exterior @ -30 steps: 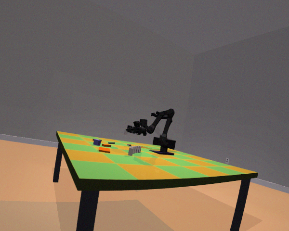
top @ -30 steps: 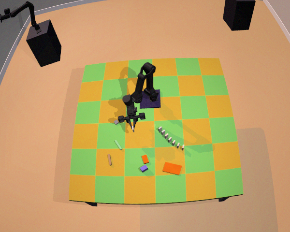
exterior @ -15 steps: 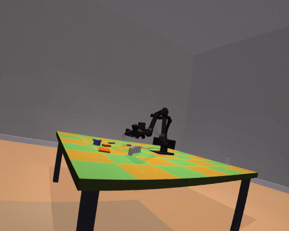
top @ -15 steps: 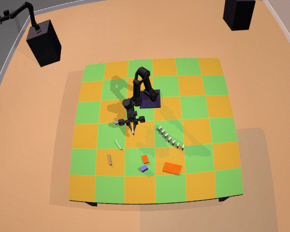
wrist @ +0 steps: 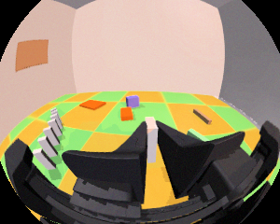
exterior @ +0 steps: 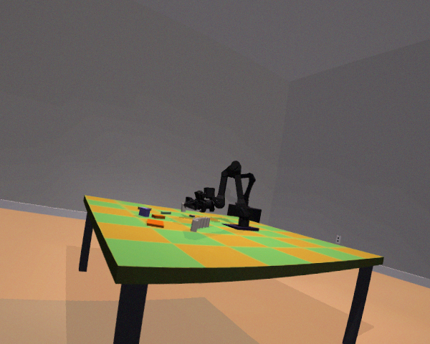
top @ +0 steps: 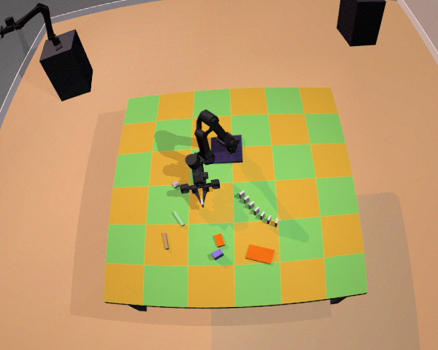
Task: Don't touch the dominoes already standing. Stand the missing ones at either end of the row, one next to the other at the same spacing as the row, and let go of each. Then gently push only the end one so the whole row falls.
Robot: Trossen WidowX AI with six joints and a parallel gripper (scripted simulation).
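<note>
Right now the green bar is 130 mm to the right of my gripper tip, 80 mm below it and 20 mm ahead of it. Also, from my gripper tip: grey block: 180 mm behind, 120 mm to the right, 80 mm below; then purple block: 250 mm ahead, 60 mm below, 20 mm to the left; then orange block: 170 mm ahead, 80 mm below, 40 mm to the left.
</note>
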